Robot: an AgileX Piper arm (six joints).
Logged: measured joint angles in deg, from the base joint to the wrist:
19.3 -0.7 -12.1 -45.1 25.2 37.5
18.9 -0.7 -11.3 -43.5 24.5 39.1
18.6 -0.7 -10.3 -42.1 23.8 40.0
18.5 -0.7 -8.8 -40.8 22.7 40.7
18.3 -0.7 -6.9 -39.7 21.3 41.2
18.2 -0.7 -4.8 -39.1 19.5 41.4
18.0 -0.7 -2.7 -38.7 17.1 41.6
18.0 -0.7 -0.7 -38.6 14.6 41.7
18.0 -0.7 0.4 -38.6 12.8 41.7
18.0 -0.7 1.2 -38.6 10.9 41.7
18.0 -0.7 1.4 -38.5 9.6 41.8
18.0 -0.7 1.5 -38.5 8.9 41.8
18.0 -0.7 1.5 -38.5 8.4 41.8
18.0 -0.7 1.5 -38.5 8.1 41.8
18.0 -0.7 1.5 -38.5 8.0 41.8
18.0 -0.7 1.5 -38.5 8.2 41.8
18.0 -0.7 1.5 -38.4 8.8 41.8
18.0 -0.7 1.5 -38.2 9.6 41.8
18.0 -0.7 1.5 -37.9 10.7 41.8
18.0 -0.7 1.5 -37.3 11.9 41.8
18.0 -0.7 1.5 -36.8 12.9 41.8
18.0 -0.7 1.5 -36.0 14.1 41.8
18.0 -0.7 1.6 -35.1 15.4 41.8
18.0 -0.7 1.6 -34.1 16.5 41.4
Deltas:
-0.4 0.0 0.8 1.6 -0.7 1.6
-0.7 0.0 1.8 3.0 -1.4 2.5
-0.8 0.0 3.3 4.3 -2.5 3.2
-1.0 0.0 5.2 5.4 -3.9 3.7
-1.1 0.0 7.3 6.0 -5.7 3.9
-1.3 0.0 9.4 6.4 -8.1 4.1
-1.3 0.0 11.4 6.5 -10.6 4.2
-1.3 0.0 12.5 6.5 -12.4 4.2
-1.3 0.0 13.3 6.5 -14.3 4.2
-1.3 0.0 13.5 6.6 -15.6 4.3
-1.3 0.0 13.6 6.6 -16.3 4.3
-1.3 0.0 13.6 6.6 -16.8 4.3
-1.3 0.0 13.6 6.6 -17.1 4.3
-1.3 0.0 13.6 6.6 -17.2 4.3
-1.3 0.0 13.6 6.6 -17.0 4.3
-1.3 0.0 13.6 6.7 -16.4 4.3
-1.3 0.0 13.6 6.9 -15.6 4.3
-1.3 0.0 13.6 7.2 -14.5 4.3
-1.3 0.0 13.6 7.8 -13.3 4.3
-1.3 0.0 13.6 8.3 -12.3 4.3
-1.3 0.0 13.6 9.1 -11.1 4.3
-1.3 0.0 13.7 10.0 -9.8 4.3
-1.3 0.0 13.7 11.0 -8.7 3.9

